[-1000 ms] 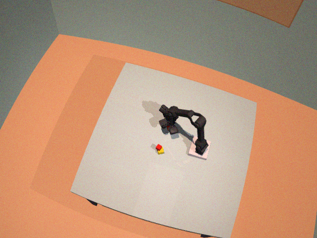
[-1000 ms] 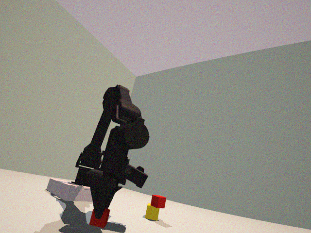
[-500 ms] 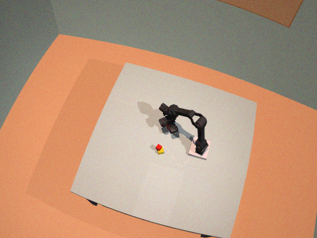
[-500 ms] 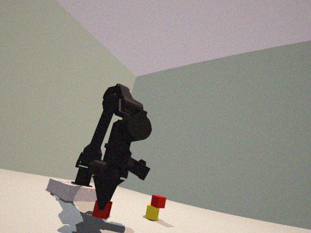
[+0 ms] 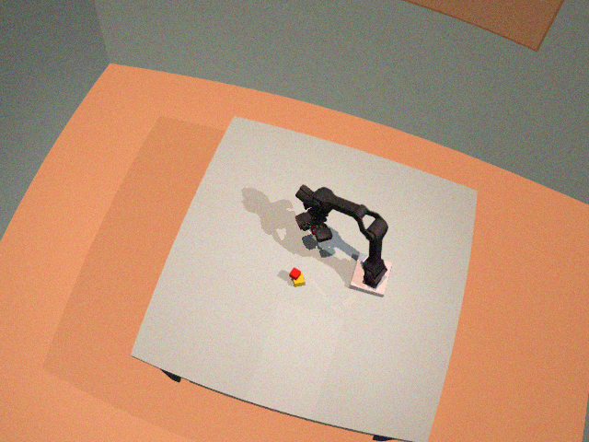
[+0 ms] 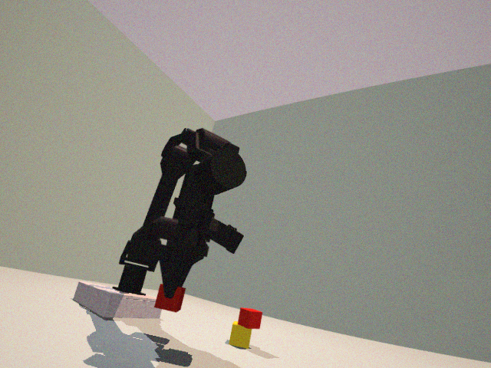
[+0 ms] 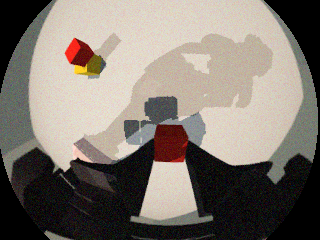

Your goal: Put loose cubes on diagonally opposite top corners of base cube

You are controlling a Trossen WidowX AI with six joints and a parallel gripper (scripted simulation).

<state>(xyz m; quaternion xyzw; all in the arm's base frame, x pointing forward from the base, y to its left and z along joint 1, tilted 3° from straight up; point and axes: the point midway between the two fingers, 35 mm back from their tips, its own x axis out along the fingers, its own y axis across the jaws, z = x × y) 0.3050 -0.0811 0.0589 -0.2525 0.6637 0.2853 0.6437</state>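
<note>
Right now the red cube is 21 cm to the left of my gripper tip, 3 cm below it and 1 cm behind it. From my gripper tip the other things lie so: yellow cube 21 cm to the left, 6 cm below, 3 cm behind.
</note>
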